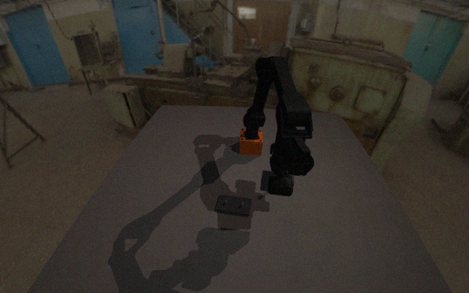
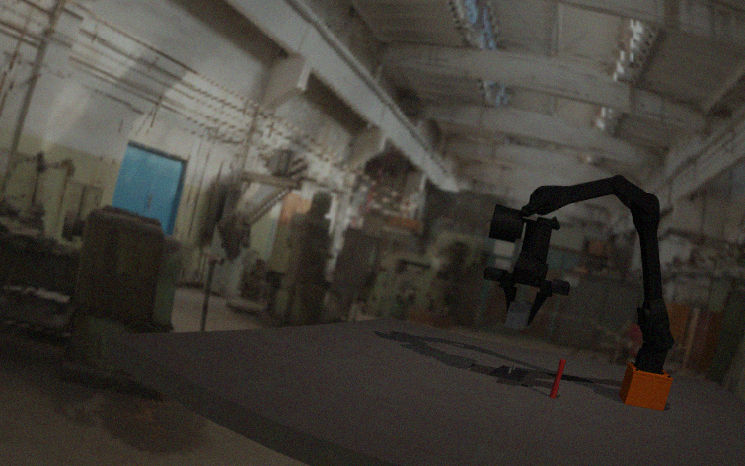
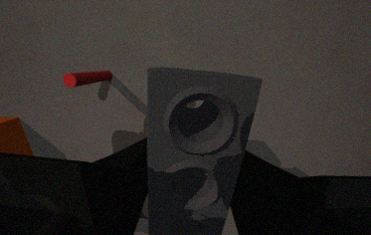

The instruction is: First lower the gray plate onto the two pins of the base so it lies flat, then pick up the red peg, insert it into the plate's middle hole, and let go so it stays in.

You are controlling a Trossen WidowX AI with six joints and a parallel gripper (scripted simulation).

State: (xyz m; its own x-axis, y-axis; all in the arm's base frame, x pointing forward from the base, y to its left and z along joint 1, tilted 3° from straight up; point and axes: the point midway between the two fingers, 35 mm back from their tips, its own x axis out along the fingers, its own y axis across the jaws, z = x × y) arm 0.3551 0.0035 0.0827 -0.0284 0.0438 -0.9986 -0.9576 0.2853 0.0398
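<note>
My gripper tip is now 130 mm to the left of the flat base, 120 mm above it and 30 mm past it. Round my gripper tip: gray plate (30 mm above); then red peg (110 mm behind, 90 mm below, 60 mm to the left).
</note>
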